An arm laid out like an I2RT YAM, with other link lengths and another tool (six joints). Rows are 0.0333 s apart.
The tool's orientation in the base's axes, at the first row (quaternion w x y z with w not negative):
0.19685 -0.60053 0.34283 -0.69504
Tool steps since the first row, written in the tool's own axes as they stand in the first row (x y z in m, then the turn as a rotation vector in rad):
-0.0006 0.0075 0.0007 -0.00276 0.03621 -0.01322
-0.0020 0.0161 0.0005 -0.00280 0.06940 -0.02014
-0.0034 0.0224 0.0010 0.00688 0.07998 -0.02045
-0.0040 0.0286 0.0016 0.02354 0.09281 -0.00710
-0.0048 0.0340 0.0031 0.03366 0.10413 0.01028
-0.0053 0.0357 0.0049 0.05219 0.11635 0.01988
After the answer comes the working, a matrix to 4 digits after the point.
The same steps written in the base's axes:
-0.0002 -0.0049 -0.0057 -0.01727 -0.01983 -0.02833
-0.0013 -0.0098 -0.0129 -0.02855 -0.04095 -0.05232
-0.0014 -0.0133 -0.0183 -0.03226 -0.05479 -0.05310
-0.0016 -0.0173 -0.0231 -0.02444 -0.07823 -0.05001
-0.0007 -0.0208 -0.0275 -0.01119 -0.09712 -0.05024
0.0009 -0.0221 -0.0289 -0.00729 -0.12053 -0.04557

The tool's axes in the first row as the columns of a matrix, in the base's axes (rounded; the answer above uses it unrounded):
-0.2012 -0.1381 0.9698
-0.6854 -0.6874 -0.2401
0.6998 -0.7130 0.0437

